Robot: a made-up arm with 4 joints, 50 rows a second.
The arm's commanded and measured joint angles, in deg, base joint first. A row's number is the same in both.
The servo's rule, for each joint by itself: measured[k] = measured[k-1] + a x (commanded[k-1-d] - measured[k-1]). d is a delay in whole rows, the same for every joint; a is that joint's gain. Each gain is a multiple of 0.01, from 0.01 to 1. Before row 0 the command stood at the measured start. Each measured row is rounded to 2 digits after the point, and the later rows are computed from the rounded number. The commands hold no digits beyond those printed.
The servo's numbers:
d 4
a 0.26 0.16 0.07 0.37
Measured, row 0:
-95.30, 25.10, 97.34, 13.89
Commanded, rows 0 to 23:
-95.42, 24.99, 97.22, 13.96
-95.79, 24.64, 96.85, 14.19
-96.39, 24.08, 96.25, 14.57
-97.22, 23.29, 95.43, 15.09
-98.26, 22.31, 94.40, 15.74
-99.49, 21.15, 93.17, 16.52
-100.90, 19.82, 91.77, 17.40
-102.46, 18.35, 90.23, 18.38
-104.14, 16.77, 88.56, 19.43
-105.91, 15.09, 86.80, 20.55
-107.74, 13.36, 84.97, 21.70
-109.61, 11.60, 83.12, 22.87
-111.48, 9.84, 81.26, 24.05
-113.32, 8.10, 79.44, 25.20
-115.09, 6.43, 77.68, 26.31
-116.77, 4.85, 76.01, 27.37
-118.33, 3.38, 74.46, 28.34
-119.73, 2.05, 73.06, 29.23
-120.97, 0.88, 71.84, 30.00
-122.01, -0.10, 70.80, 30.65
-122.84, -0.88, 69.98, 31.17
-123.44, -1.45, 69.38, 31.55
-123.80, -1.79, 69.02, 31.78
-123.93, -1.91, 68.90, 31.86
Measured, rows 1 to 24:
-95.30, 25.10, 97.34, 13.89
-95.30, 25.10, 97.34, 13.89
-95.30, 25.10, 97.34, 13.89
-95.30, 25.10, 97.34, 13.89
-95.33, 25.08, 97.33, 13.92
-95.45, 25.01, 97.30, 14.02
-95.69, 24.86, 97.23, 14.22
-96.09, 24.61, 97.10, 14.54
-96.65, 24.24, 96.91, 14.98
-97.39, 23.75, 96.65, 15.55
-98.30, 23.12, 96.31, 16.23
-99.38, 22.36, 95.88, 17.03
-100.62, 21.47, 95.37, 17.92
-102.00, 20.45, 94.77, 18.89
-103.49, 19.32, 94.08, 19.93
-105.08, 18.08, 93.31, 21.02
-106.74, 16.76, 92.47, 22.14
-108.45, 15.37, 91.56, 23.27
-110.18, 13.94, 90.59, 24.39
-111.89, 12.49, 89.57, 25.49
-113.56, 11.03, 88.51, 26.54
-115.16, 9.59, 87.43, 27.54
-116.67, 8.20, 86.34, 28.45
-118.06, 6.87, 85.25, 29.26

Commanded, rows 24 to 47:
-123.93, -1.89, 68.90, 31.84
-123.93, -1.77, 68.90, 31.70
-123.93, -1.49, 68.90, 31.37
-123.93, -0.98, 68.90, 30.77
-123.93, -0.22, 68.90, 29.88
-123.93, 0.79, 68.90, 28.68
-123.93, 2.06, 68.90, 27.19
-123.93, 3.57, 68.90, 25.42
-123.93, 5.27, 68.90, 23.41
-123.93, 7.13, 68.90, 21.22
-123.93, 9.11, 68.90, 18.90
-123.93, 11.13, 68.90, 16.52
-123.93, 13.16, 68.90, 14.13
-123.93, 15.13, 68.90, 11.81
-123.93, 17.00, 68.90, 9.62
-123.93, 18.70, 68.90, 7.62
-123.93, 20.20, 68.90, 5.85
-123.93, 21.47, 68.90, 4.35
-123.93, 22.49, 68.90, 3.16
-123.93, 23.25, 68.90, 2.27
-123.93, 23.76, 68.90, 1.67
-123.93, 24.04, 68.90, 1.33
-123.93, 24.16, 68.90, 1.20
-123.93, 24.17, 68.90, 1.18
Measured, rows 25 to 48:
-119.30, 5.63, 84.18, 29.97
-120.38, 4.50, 83.14, 30.55
-121.27, 3.49, 82.15, 31.01
-121.96, 2.63, 81.22, 31.32
-122.47, 1.91, 80.36, 31.51
-122.85, 1.32, 79.56, 31.58
-123.13, 0.87, 78.81, 31.50
-123.34, 0.57, 78.12, 31.23
-123.49, 0.44, 77.47, 30.73
-123.60, 0.50, 76.87, 29.97
-123.69, 0.75, 76.31, 28.94
-123.75, 1.20, 75.79, 27.64
-123.80, 1.85, 75.31, 26.07
-123.83, 2.69, 74.86, 24.28
-123.86, 3.72, 74.44, 22.29
-123.88, 4.91, 74.05, 20.16
-123.89, 6.23, 73.69, 17.93
-123.90, 7.65, 73.35, 15.67
-123.91, 9.15, 73.04, 13.43
-123.92, 10.68, 72.75, 11.28
-123.92, 12.20, 72.48, 9.27
-123.92, 13.68, 72.23, 7.45
-123.92, 15.09, 72.00, 5.86
-123.92, 16.40, 71.78, 4.53

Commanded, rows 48 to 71:
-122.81, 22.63, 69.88, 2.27
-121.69, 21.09, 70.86, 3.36
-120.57, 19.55, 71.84, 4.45
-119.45, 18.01, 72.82, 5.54
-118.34, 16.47, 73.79, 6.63
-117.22, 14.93, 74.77, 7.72
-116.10, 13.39, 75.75, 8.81
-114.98, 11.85, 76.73, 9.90
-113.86, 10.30, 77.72, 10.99
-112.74, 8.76, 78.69, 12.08
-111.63, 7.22, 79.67, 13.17
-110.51, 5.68, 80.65, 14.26
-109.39, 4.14, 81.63, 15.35
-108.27, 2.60, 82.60, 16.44
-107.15, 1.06, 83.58, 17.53
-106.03, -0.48, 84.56, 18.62
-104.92, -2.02, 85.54, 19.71
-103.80, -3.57, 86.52, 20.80
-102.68, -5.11, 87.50, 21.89
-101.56, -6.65, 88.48, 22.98
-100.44, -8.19, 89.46, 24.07
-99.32, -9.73, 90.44, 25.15
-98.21, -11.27, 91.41, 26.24
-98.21, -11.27, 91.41, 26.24
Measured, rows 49 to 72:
-123.92, 17.58, 71.58, 3.47
-123.92, 18.61, 71.39, 2.68
-123.92, 19.50, 71.22, 2.13
-123.92, 20.25, 71.06, 1.78
-123.63, 20.63, 70.98, 1.96
-123.13, 20.70, 70.97, 2.48
-122.46, 20.52, 71.03, 3.21
-121.68, 20.12, 71.16, 4.07
-120.81, 19.54, 71.34, 5.02
-119.88, 18.80, 71.58, 6.02
-118.90, 17.93, 71.87, 7.05
-117.88, 16.96, 72.21, 8.10
-116.83, 15.89, 72.60, 9.17
-115.77, 14.75, 73.03, 10.25
-114.69, 13.55, 73.49, 11.33
-113.60, 12.29, 73.99, 12.41
-112.51, 10.99, 74.52, 13.50
-111.41, 9.65, 75.09, 14.59
-110.30, 8.28, 75.68, 15.68
-109.19, 6.88, 76.30, 16.77
-108.08, 5.46, 76.95, 17.86
-106.97, 4.02, 77.62, 18.95
-105.85, 2.56, 78.31, 20.04
-104.73, 1.09, 79.02, 21.13

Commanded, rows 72 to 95:
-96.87, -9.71, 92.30, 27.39
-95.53, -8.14, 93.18, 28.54
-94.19, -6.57, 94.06, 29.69
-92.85, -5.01, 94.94, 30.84
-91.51, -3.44, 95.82, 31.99
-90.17, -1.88, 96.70, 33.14
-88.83, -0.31, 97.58, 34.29
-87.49, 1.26, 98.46, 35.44
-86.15, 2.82, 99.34, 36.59
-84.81, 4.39, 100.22, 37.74
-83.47, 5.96, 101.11, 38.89
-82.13, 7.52, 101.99, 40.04
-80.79, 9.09, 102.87, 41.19
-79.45, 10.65, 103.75, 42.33
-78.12, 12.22, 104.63, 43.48
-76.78, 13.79, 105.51, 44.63
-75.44, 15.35, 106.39, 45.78
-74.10, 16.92, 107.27, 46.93
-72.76, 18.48, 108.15, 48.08
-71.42, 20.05, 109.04, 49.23
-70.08, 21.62, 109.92, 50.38
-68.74, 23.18, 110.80, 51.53
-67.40, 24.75, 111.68, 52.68
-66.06, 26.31, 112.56, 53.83
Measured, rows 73 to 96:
-103.61, -0.39, 79.75, 22.22
-102.49, -1.88, 80.50, 23.30
-101.38, -3.38, 81.26, 24.39
-100.56, -4.64, 81.97, 25.07
-99.60, -5.45, 82.69, 25.93
-98.54, -5.88, 83.42, 26.90
-97.41, -5.99, 84.16, 27.93
-96.22, -5.83, 84.91, 29.01
-95.00, -5.45, 85.67, 30.11
-93.74, -4.88, 86.44, 31.23
-92.46, -4.15, 87.22, 32.36
-91.17, -3.28, 88.01, 33.50
-89.86, -2.30, 88.80, 34.64
-88.55, -1.23, 89.60, 35.79
-87.23, -0.08, 90.41, 36.94
-85.90, 1.14, 91.22, 38.09
-84.57, 2.41, 92.04, 39.24
-83.24, 3.73, 92.86, 40.38
-81.91, 5.09, 93.68, 41.53
-80.58, 6.48, 94.51, 42.68
-79.24, 7.90, 95.34, 43.83
-77.90, 9.34, 96.18, 44.98
-76.56, 10.80, 97.02, 46.13
-75.22, 12.28, 97.86, 47.28

